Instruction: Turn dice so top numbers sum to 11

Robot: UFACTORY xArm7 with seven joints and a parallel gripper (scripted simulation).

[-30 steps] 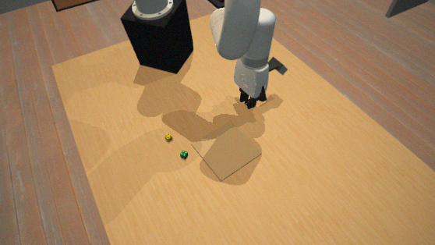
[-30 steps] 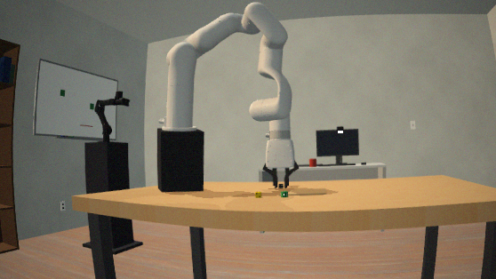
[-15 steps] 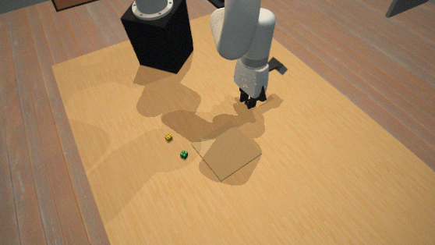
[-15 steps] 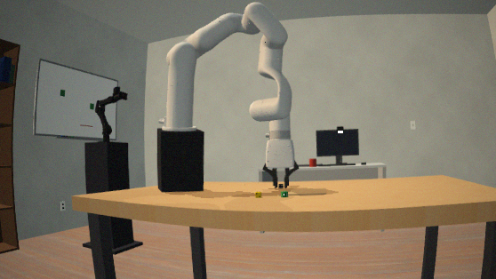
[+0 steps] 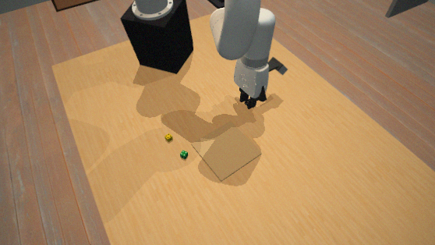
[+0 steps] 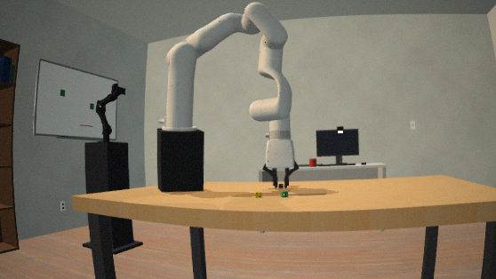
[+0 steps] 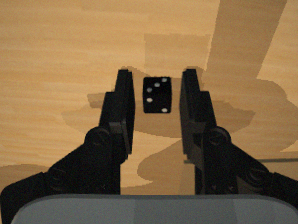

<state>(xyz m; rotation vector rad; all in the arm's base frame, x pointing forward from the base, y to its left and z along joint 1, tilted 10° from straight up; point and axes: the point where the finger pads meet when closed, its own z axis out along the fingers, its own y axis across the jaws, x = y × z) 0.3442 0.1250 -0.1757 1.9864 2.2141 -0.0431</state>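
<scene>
Now: hand 10 mm above the black die. The rest, counted from my hand: yellow die (270 mm to the right, 10 mm below); then green die (260 mm to the right, 70 mm ahead, 10 mm below); then tan mat (150 mm to the right, 110 mm ahead, 20 mm below).
</scene>
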